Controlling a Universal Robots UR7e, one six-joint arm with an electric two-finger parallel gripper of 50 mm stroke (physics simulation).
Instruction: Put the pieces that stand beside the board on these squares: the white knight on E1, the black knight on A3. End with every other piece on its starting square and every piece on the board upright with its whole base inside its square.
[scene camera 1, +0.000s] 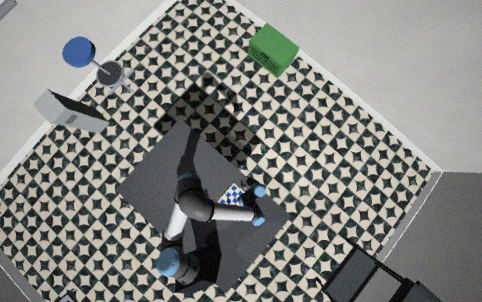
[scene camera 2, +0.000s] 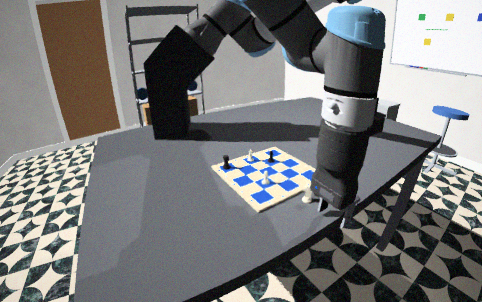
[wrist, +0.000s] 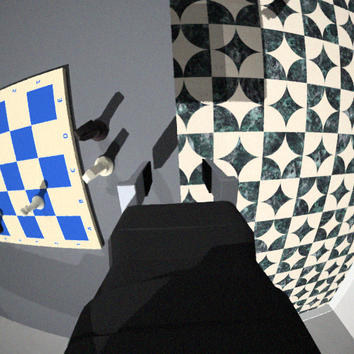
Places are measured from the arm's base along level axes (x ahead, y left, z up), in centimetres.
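Pixels of known places: gripper, fingertip midpoint: (scene camera 2: 333, 216); arm's base, origin of the base link: (scene camera 1: 188, 268) (scene camera 2: 197, 43).
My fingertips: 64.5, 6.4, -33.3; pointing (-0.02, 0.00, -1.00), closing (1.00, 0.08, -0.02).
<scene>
Ahead of a thing's pixels: the offset from my fingertips to its top centre, as dx, dy, dz. Level surfaces: height alone.
The white knight @(-8.0, -0.1, +2.8) (scene camera 2: 307, 195) (wrist: 101, 167) stands on the table just off the board's column 1 side. The black knight (wrist: 93, 130) stands beside it in the wrist view, near row D; in scene camera 2 the gripper hides it. My gripper (scene camera 2: 333, 212) (wrist: 176, 170) is open and empty, low near the table edge, to the right of both knights in the wrist view and apart from them. The board @(-21.7, -1.6, -0.6) (scene camera 1: 234, 192) (scene camera 2: 260, 207) (wrist: 47, 112) carries a white piece @(-17.7, -4.9, +2.6) (scene camera 2: 266, 177) (wrist: 34, 205) on B2, a black rook @(-28.7, -10.4, +2.8) (scene camera 2: 226, 161), another white piece @(-29.4, -2.8, +2.6) (scene camera 2: 250, 155) and another black piece @(-26.2, +1.9, +2.6) (scene camera 2: 271, 156), all upright.
The grey table @(dz -1.2) (scene camera 1: 150, 175) (scene camera 2: 125, 215) (wrist: 125, 40) ends close to the knights, with patterned floor (wrist: 285, 100) beyond its edge. The arm's wrist (scene camera 2: 349, 110) rises over the board's right corner in scene camera 2. A blue stool (scene camera 1: 79, 51) (scene camera 2: 450, 113) stands away from the table.
</scene>
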